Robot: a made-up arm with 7 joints.
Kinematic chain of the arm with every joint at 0, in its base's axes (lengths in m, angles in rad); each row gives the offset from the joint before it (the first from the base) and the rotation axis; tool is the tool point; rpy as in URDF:
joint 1: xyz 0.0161 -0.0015 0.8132 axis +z
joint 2: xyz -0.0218 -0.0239 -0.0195 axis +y
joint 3: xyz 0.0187 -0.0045 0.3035 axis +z
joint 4: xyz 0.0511 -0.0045 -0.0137 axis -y
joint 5: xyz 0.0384 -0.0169 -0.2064 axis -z
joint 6: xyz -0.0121 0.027 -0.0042 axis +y
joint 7: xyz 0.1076 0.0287 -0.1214 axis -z
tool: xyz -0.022 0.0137 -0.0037 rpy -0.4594 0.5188 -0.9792
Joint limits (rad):
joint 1: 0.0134..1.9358
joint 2: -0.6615..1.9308
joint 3: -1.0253..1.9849
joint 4: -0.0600..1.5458
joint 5: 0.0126..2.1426
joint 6: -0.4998..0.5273
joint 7: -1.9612..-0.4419
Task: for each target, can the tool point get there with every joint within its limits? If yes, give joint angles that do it. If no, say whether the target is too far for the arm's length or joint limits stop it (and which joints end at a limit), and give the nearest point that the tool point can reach.
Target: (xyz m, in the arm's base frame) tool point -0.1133 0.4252 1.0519
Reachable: yes | joints 1.5914 0.1415 0.4754 1.4062 1.5496 0.3226 -0.7808
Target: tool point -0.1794 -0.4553 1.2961
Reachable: no: joint limits stop it (at a limit: joint 1, joint 2, joint 3, joint 4, joint 7) | nearest point -0.1412 -0.3798 1.2287 | short by 0.108 m
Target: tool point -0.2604 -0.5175 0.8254
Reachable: no: joint limits stop it (at a limit: joint 2, joint 3, joint 6, joint 7) | nearest point -0.2066 -0.4170 0.8957 | short by 0.134 m
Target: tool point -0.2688 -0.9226 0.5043
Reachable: no: too far | nearest point 0.0501 -0.3845 0.5829 | short by 0.630 m
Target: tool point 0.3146 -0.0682 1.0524
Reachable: yes | joints 0.4856 -0.4123 -0.3411 0.6580 0.7791 -0.2695 -0.6408
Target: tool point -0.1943 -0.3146 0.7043
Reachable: no: joint limits stop it (at a limit: joint 1, joint 2, joint 3, joint 6, joint 7) | nearest point -0.1738 -0.2835 0.7643 | short by 0.071 m
